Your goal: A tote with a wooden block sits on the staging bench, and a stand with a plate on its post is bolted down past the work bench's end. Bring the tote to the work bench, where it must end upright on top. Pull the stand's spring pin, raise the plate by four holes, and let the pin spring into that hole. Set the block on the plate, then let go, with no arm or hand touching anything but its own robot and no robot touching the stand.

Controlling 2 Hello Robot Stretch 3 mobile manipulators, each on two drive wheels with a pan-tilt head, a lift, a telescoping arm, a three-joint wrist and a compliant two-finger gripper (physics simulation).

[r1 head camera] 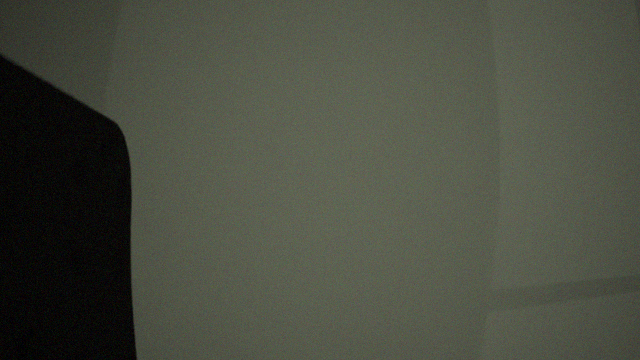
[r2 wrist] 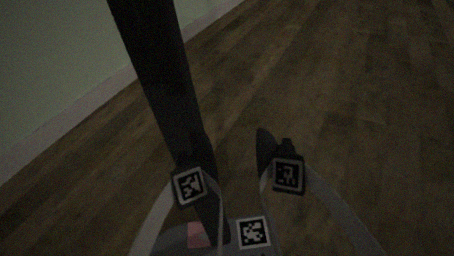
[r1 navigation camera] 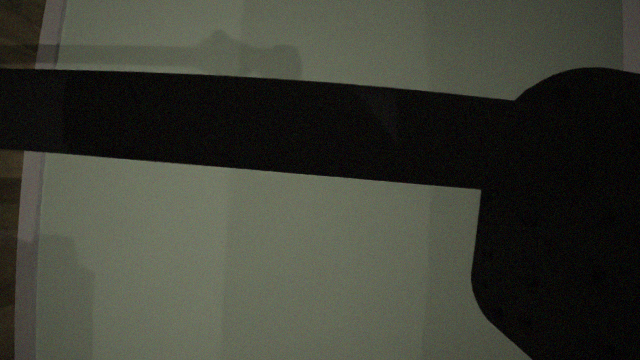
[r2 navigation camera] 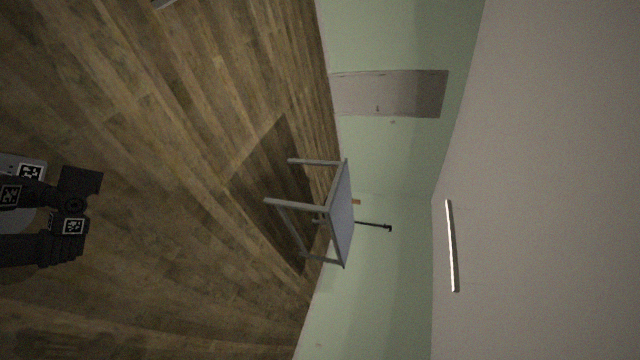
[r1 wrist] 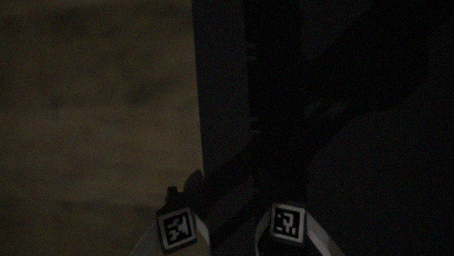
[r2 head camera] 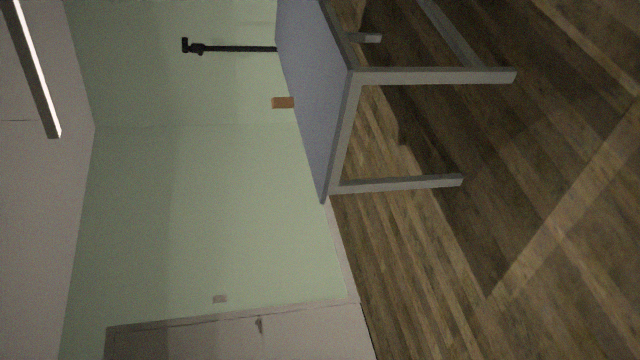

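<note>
In the r1 wrist view, r1's gripper (r1 wrist: 226, 192) is shut on the side wall of the dark tote (r1 wrist: 220, 75), one finger on each side. The tote's inside, at the right, is too dark to show a block. r2's gripper (r2 wrist: 236, 155) is open and empty, above its own base. A grey-blue bench (r2 head camera: 320, 80) (r2 navigation camera: 344, 200) stands away from r2; which bench it is I cannot tell. An orange-brown block-like piece (r2 head camera: 282, 102) (r2 navigation camera: 356, 201) shows at its far edge; whether it is the task's block is unclear. The stand and its plate cannot be made out.
r1's dark mast and head (r2 head camera: 235, 48) (r2 navigation camera: 372, 225) rise beyond the bench. A pale green wall (r1 head camera: 310, 175) (r1 navigation camera: 325, 260) is close to r1. A door (r2 head camera: 300, 330) (r2 navigation camera: 390, 95) is in the far wall. Another grey edge (r2 navigation camera: 162, 4) shows at the top of r2's navigation view.
</note>
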